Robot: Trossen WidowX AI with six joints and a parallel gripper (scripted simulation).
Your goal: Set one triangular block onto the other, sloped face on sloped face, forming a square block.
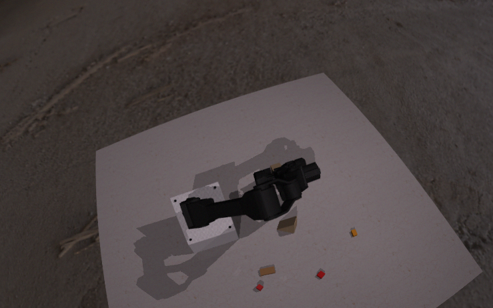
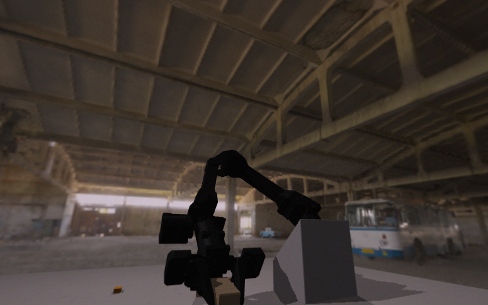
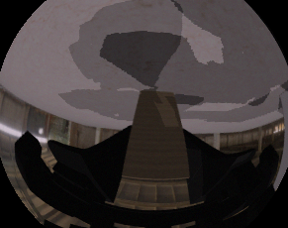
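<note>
My gripper tip is now 10 mm to the left of the tan triangular block and 10 mm below it. From my gripper tip the other things lie so: orange cube: 110 mm ahead, 380 mm to the right, 40 mm below; flat tan block: 220 mm behind, 340 mm to the right, 40 mm below.
</note>
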